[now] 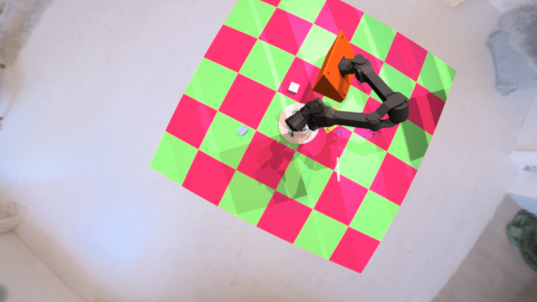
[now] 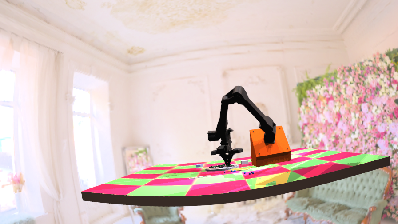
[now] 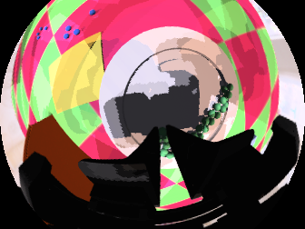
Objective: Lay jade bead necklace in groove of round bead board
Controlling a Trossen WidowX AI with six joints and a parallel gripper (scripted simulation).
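The round bead board lies 30 mm ahead of my gripper tip and 10 mm below it. Round my gripper tip: pale blue cube 210 mm to the right, 210 mm ahead, 10 mm below; then white cube 110 mm to the right, 100 mm behind; then yellow patch 130 mm to the left, 70 mm behind, 10 mm below.
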